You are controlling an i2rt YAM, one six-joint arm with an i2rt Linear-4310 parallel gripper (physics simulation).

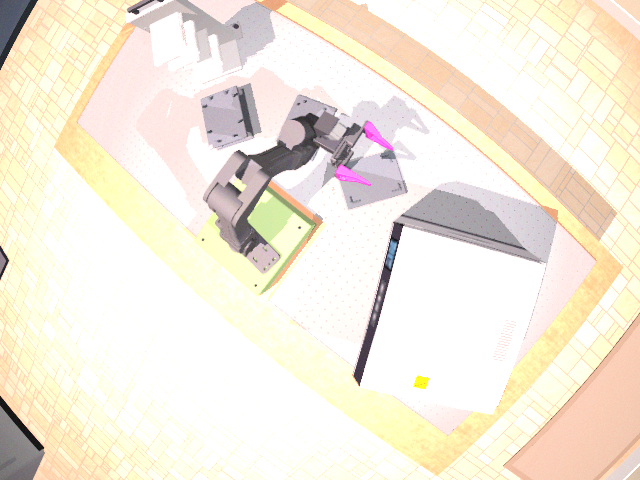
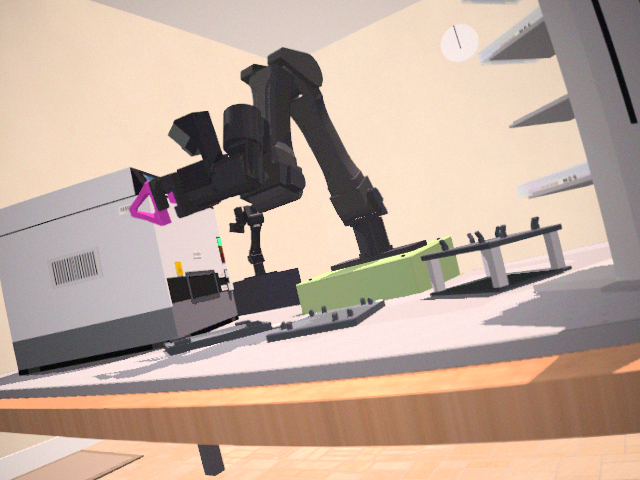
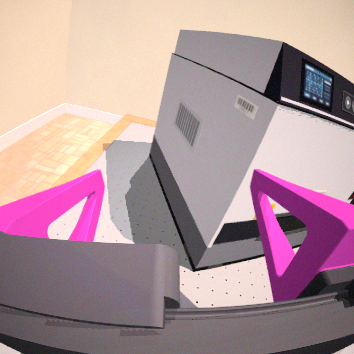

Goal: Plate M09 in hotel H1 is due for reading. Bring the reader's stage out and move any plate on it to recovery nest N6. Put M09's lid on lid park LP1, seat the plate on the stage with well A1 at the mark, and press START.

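Places are measured from the arm's base along level axes (x left, y back, z up), in millimetres.
Pixels of known places: gripper, fingertip midpoint: (image 1: 382, 166) (image 2: 150, 205) (image 3: 176, 177); arm's base, link origin: (image 1: 247, 239) (image 2: 378, 258).
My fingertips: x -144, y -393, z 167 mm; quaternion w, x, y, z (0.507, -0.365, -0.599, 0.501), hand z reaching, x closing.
For each thing: its top centre in the pictures, then the offset to it from my fingertips. "spot": a spot on its surface instead.
- Plate M09, top centre: (image 2: 584, 167) dx +605, dy +100, dz -124 mm
- hotel, surface spot: (image 2: 599, 155) spot: dx +634, dy -1, dz -125 mm
- reader, top centre: (image 1: 451, 329) (image 3: 290, 62) (image 2: 109, 197) dx -349, dy +126, dz +107 mm
- low grey corner-post plate, top centre: (image 2: 214, 329) (image 1: 370, 179) dx +20, dy +55, dz -219 mm
- low pegged plate, top centre: (image 2: 328, 308) (image 1: 303, 126) dx +252, dy +73, dz -217 mm
- labelled plate, surface spot: (image 2: 516, 33) spot: dx +584, dy +62, dz +24 mm
Plate M09 (image 2: 555, 183) lies on a low shelf of the hotel (image 2: 599, 155) (image 1: 168, 41). The reader (image 1: 454, 310) (image 2: 93, 222) (image 3: 200, 185) is a large white and grey box; its stage does not show outside it. Round buttons (image 3: 348, 102) show beside its screen (image 3: 317, 85); their labels are unreadable. My gripper (image 1: 381, 166) (image 3: 176, 177) is open and empty, in the air above a low grey corner-post plate (image 1: 376, 191) (image 2: 217, 338), with the reader ahead. Another low pegged plate (image 1: 305, 105) (image 2: 325, 322) lies nearby. I cannot tell which fixtures are LP1 and N6.
A raised pegged stand (image 1: 222, 116) (image 2: 439, 254) stands between the hotel and the arm's green base (image 1: 279, 206) (image 2: 361, 284). Another labelled plate (image 2: 516, 33) sits higher in the hotel. A small dark arm (image 2: 255, 237) appears behind, on a dark block (image 2: 268, 291).
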